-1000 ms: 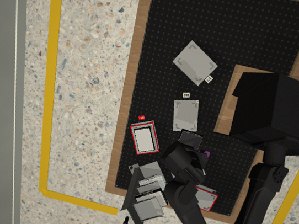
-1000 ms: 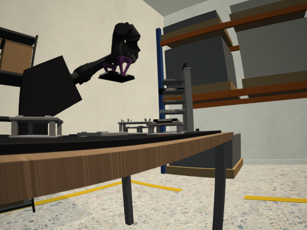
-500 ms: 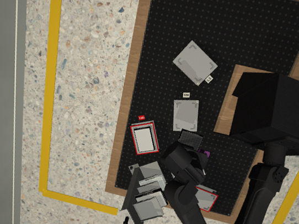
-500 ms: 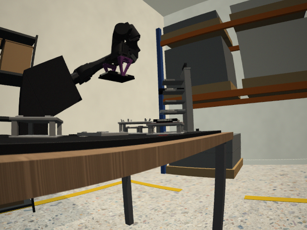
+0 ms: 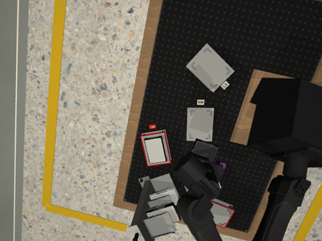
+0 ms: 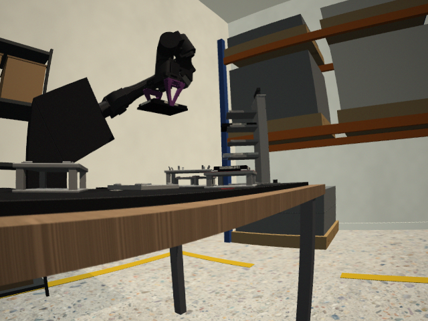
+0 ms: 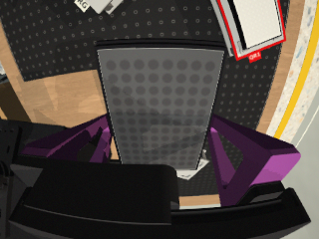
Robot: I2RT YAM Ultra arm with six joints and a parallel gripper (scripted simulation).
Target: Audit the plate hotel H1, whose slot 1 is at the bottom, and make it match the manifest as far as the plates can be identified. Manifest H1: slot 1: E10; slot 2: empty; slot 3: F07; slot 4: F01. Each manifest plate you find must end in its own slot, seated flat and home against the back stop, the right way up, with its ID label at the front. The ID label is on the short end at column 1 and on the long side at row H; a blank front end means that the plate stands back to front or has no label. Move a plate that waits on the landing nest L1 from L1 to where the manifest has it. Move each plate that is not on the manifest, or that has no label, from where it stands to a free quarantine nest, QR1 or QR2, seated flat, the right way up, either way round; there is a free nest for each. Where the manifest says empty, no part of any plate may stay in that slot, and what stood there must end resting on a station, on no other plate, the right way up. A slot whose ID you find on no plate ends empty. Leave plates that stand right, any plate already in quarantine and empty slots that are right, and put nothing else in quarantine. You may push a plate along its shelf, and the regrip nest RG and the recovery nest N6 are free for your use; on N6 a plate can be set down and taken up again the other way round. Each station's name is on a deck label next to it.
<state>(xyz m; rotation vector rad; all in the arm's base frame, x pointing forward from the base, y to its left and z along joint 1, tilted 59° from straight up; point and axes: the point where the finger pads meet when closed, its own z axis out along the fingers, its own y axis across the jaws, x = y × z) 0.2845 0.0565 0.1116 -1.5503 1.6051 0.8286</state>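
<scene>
Right now the recovery nest N6 is 230 mm below my hand, 70 mm to the right of it and 10 mm ahead of it. Also, from my hand: regrip nest RG (190 mm to the left, 180 mm below, 90 mm behind); then white well plate (310 mm to the left, 130 mm below, 50 mm ahead); then quarantine nest QR1 (200 mm below, 170 mm ahead, 110 mm to the left).
</scene>
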